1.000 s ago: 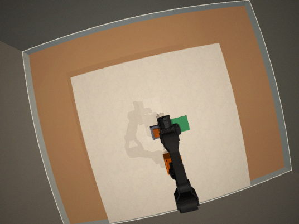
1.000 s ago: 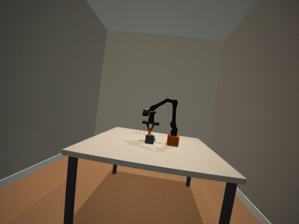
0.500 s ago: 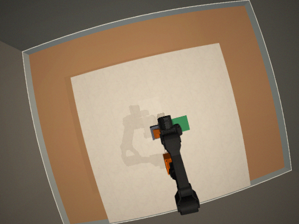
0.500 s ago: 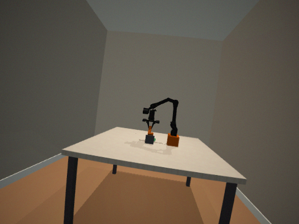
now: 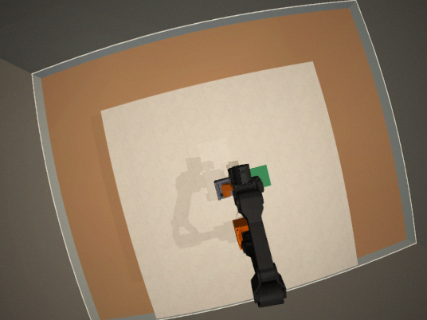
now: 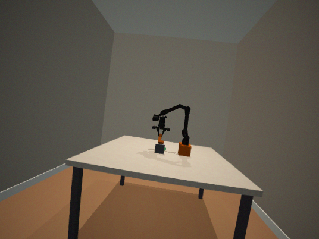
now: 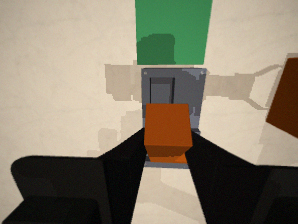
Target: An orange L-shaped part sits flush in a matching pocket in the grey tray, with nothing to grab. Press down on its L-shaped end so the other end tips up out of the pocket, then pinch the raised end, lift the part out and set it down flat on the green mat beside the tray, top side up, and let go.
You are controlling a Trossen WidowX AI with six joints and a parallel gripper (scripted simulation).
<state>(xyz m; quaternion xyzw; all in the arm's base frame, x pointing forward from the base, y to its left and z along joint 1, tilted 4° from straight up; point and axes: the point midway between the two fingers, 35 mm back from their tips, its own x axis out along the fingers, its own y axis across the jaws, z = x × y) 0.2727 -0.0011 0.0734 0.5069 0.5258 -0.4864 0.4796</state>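
Now: gripper tip 1 cm past the green mat, 13 cm to the left of it and 17 cm above it. Also, from my gripper tip: orange L-shaped part 2 cm behind, 3 cm to the left, 3 cm below.
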